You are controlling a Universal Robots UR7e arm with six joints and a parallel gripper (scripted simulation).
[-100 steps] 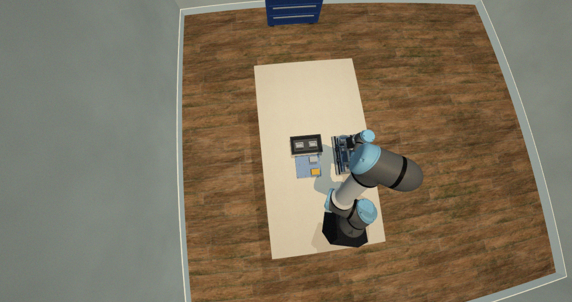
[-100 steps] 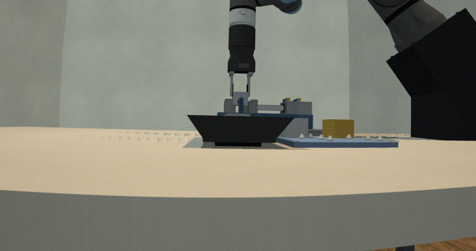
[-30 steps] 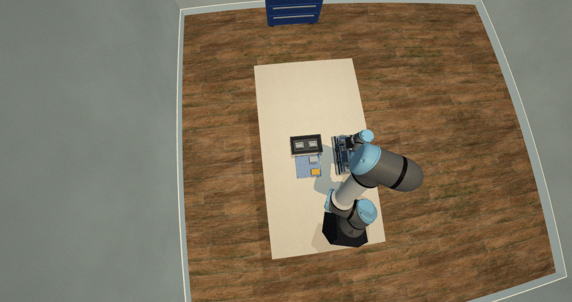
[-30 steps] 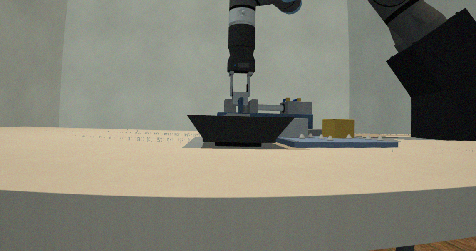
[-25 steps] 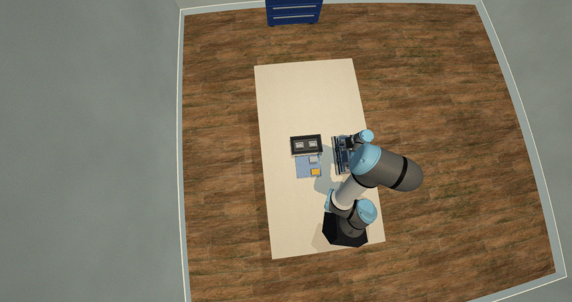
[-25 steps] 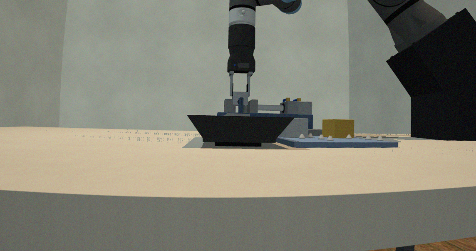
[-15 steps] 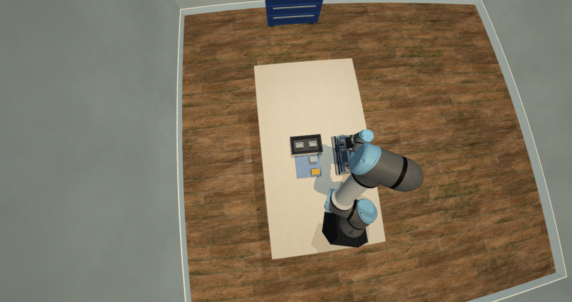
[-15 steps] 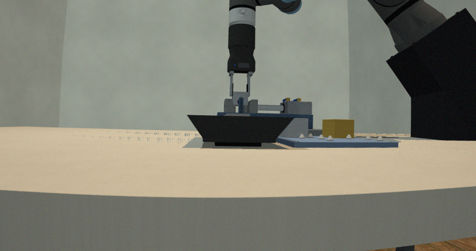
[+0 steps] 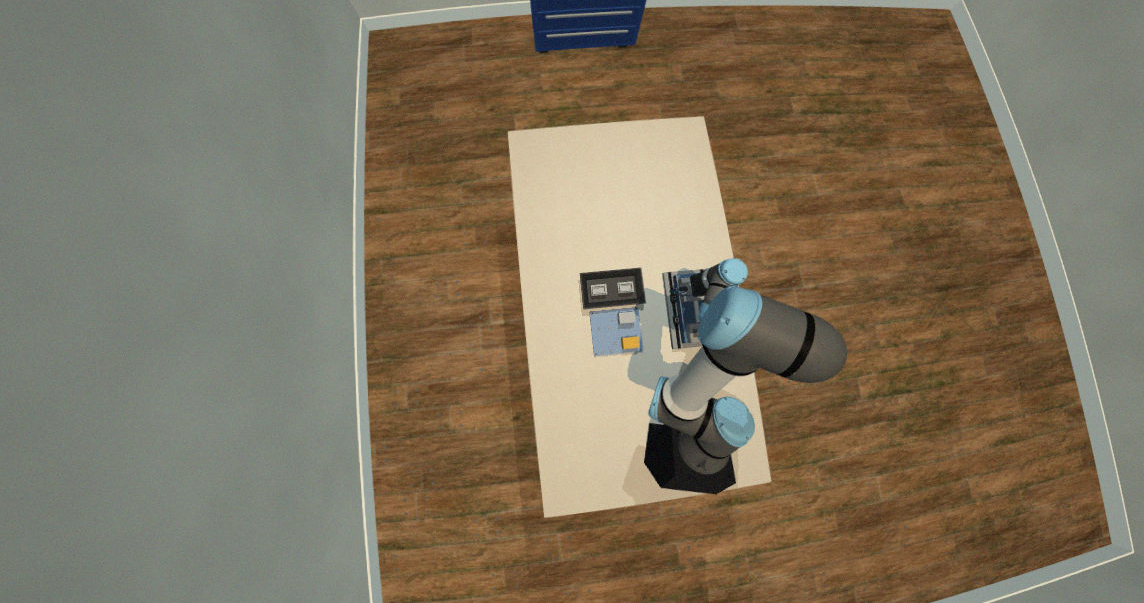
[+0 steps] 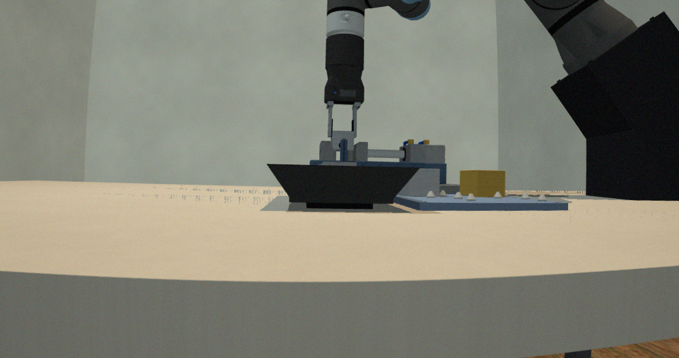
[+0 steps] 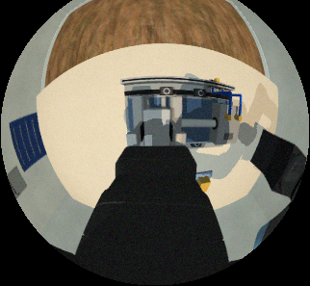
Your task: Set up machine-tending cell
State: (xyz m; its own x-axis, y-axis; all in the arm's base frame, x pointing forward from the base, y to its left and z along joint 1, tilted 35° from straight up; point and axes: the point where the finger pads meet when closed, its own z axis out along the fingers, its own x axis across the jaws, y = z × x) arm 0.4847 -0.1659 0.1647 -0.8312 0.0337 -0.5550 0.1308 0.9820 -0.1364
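Right now my hand is 70 mm past the vise, 10 mm to the right of it and 90 mm above it. The rest, counted from my hand: hose end block: 160 mm behind, 20 mm to the left, 50 mm below; brass blank: 130 mm behind, 280 mm to the left, 100 mm below.
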